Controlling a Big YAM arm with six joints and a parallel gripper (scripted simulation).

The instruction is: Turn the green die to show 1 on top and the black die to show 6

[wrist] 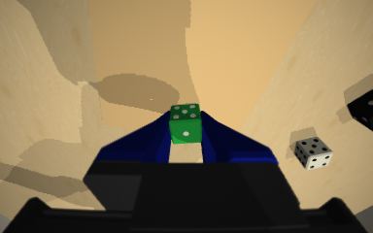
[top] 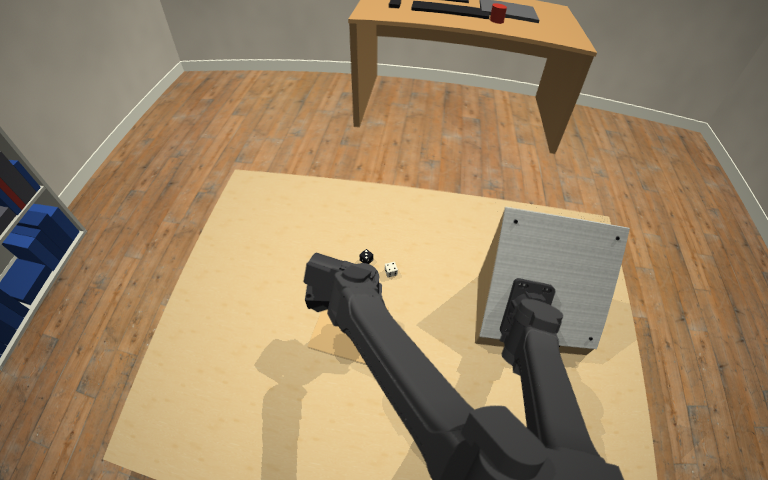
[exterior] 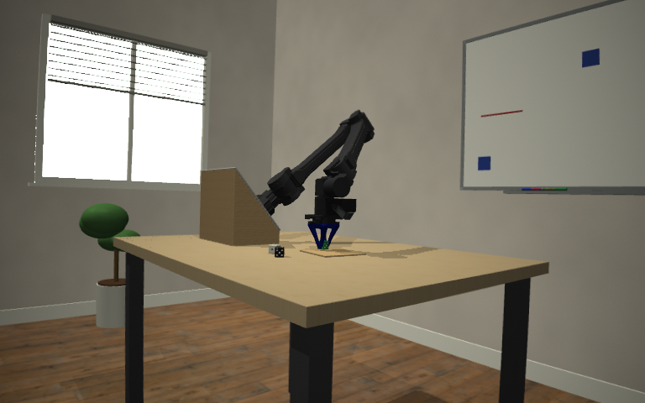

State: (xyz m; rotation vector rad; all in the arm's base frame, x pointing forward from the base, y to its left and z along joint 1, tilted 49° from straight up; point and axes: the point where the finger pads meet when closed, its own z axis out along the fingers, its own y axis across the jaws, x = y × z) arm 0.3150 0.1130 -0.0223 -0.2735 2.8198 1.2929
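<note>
Right now my hand is right at the green die. Round my hand: black die 40 mm ahead, 170 mm to the right, 10 mm below; tan mat 40 mm ahead, 10 mm to the left, 20 mm below; white die 20 mm behind, 150 mm to the right, 10 mm below.
</note>
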